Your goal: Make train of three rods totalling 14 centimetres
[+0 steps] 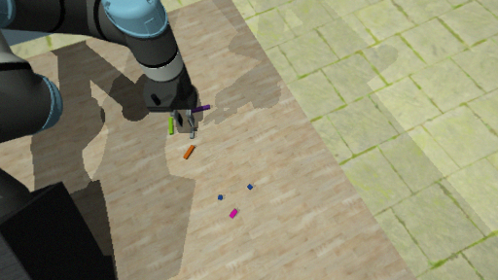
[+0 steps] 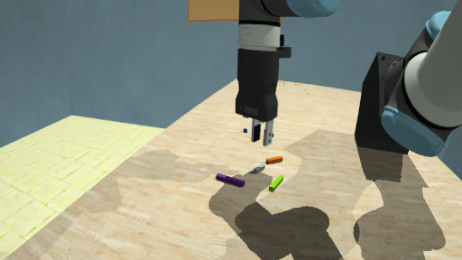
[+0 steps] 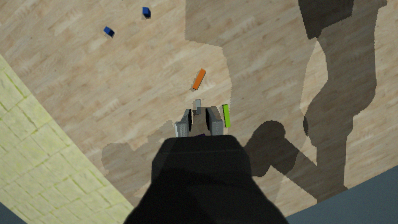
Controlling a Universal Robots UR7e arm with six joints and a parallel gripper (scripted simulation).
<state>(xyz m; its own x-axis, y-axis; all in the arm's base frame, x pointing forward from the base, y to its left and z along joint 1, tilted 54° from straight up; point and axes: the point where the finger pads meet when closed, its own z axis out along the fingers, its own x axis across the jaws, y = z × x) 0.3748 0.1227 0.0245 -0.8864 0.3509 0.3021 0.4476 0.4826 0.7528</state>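
My gripper is now 8 cm above the grey rod. From my hand the other things lie so: orange rod (8 cm below, 5 cm to the right, 3 cm behind); then lime rod (8 cm below, 5 cm to the left, 4 cm behind); then purple rod (8 cm below, 6 cm to the left, 5 cm ahead).
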